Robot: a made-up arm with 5 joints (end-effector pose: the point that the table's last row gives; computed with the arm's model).
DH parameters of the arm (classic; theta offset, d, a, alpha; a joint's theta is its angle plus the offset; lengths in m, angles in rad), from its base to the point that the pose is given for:
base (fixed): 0 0 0.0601 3.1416
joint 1: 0 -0.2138 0.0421 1.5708
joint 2: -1.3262 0 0.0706 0
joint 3: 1.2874 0 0.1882 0
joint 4: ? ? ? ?
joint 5: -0.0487 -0.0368 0 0
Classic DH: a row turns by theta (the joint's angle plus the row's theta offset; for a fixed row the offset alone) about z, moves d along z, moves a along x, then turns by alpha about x.
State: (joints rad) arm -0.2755 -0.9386 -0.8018 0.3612 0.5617
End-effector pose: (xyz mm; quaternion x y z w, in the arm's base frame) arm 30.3 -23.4 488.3 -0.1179 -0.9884 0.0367 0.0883
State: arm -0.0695 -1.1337 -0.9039 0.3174 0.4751
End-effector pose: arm -48.0 -22.0 459.3 0.1770 0.9814 0.0183 0.0724
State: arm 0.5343 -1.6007 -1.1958 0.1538 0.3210
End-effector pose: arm -152.6 109.1 303.2 0.3374 0.7908 -0.0667 0.5063
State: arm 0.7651 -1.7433 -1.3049 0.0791 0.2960
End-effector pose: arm -132.0 164.5 235.5 0.3711 0.6694 -0.1648 0.6221
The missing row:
joint 4: -1.532 -0.0144 0 1.5708
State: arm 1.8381 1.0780 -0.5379 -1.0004 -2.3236
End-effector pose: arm -35.3 -293.8 157.0 -0.2243 0.8196 0.4537 0.2685
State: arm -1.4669 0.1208 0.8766 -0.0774 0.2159
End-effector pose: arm 94.9 195.2 96.4 0.1934 -0.2545 0.6909 0.6485
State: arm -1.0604 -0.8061 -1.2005 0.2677 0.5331
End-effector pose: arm 29.8 -83.5 477.2 -0.2830 0.9554 0.0586 0.0601
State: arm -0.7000 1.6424 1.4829 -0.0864 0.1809
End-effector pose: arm -18.8 -85.3 177.7 -0.1876 0.6431 0.3001 0.6791
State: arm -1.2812 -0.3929 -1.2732 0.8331 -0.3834
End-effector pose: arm 82.8 25.8 497.4 0.7048 -0.6109 0.1485 0.3286
